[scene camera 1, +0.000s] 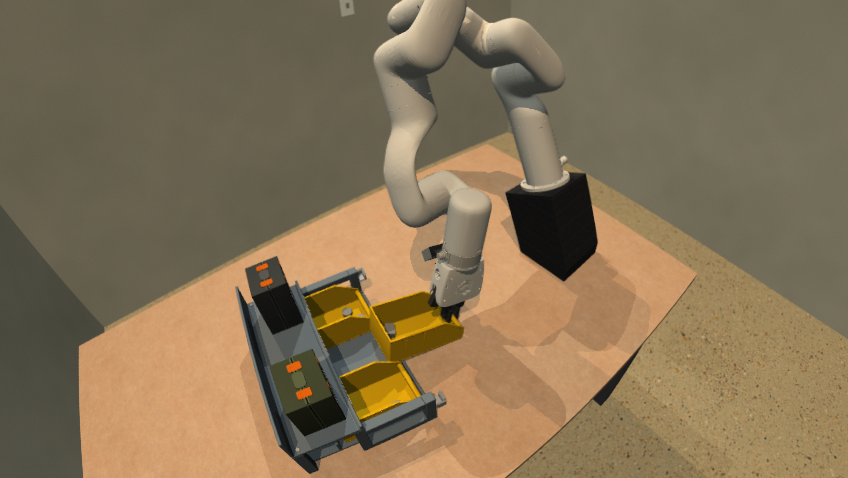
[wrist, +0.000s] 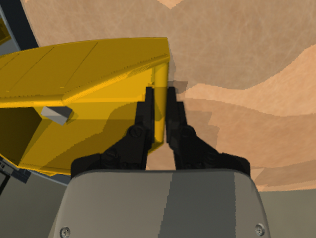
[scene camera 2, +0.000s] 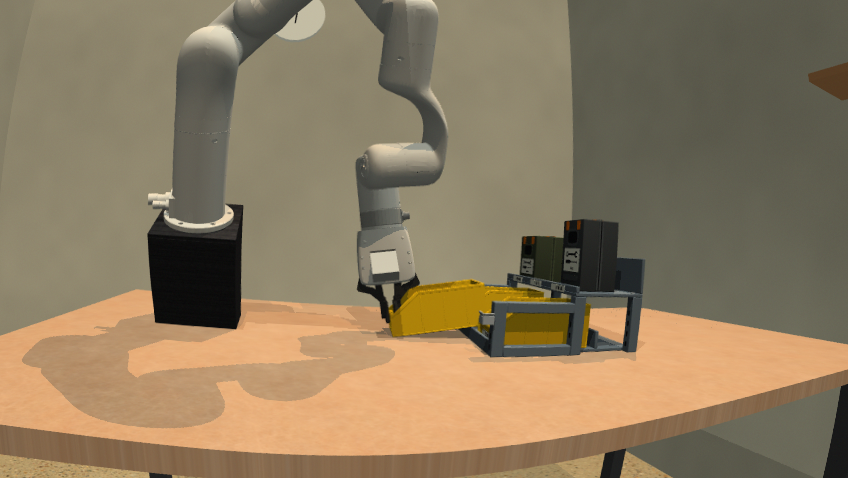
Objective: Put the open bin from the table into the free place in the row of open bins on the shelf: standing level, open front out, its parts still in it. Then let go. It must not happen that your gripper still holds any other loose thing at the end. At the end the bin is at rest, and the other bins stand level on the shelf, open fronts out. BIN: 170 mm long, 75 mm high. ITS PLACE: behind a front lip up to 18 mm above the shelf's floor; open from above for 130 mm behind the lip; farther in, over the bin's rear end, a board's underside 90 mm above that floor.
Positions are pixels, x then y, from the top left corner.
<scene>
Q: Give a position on a yellow bin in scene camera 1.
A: At 325, 306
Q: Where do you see a yellow bin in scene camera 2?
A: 430, 308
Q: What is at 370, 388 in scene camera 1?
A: A yellow bin.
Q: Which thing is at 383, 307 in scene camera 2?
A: My gripper.
</scene>
